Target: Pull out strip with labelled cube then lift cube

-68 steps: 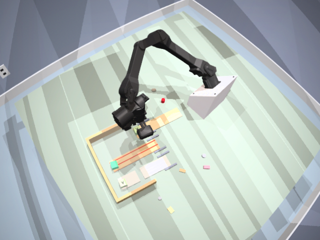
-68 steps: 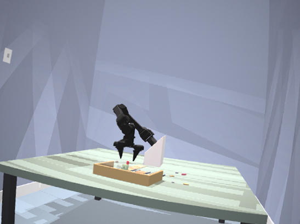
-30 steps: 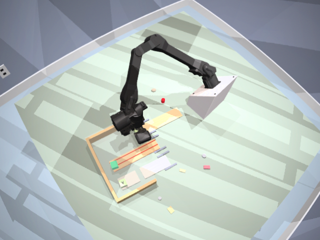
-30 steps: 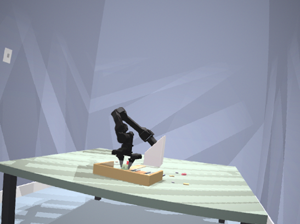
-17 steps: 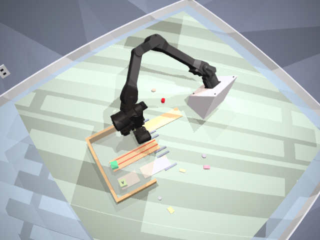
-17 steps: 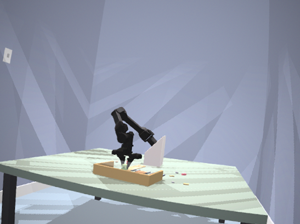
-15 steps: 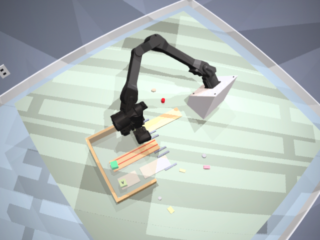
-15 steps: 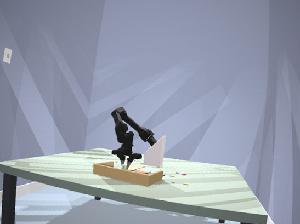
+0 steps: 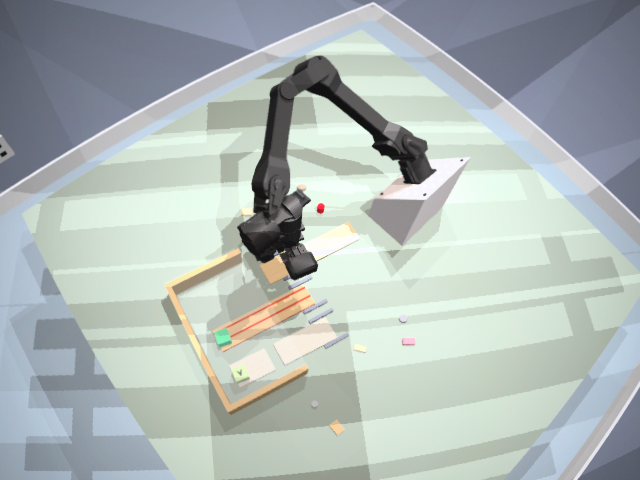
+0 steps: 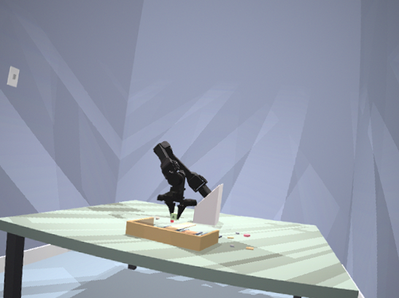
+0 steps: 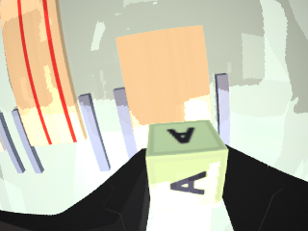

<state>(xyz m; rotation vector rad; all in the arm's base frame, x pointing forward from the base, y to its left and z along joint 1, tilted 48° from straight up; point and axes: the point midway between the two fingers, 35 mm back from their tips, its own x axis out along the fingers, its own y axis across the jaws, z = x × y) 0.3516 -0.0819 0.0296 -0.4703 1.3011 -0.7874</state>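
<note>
The tan strip is 6 cm behind my gripper tip, 1 cm to the left of it and 5 cm below it. Also, from my gripper tip: red cylinder 16 cm behind, 6 cm to the right, 4 cm below; then pink block 9 cm behind, 33 cm to the left, 4 cm below.
</note>
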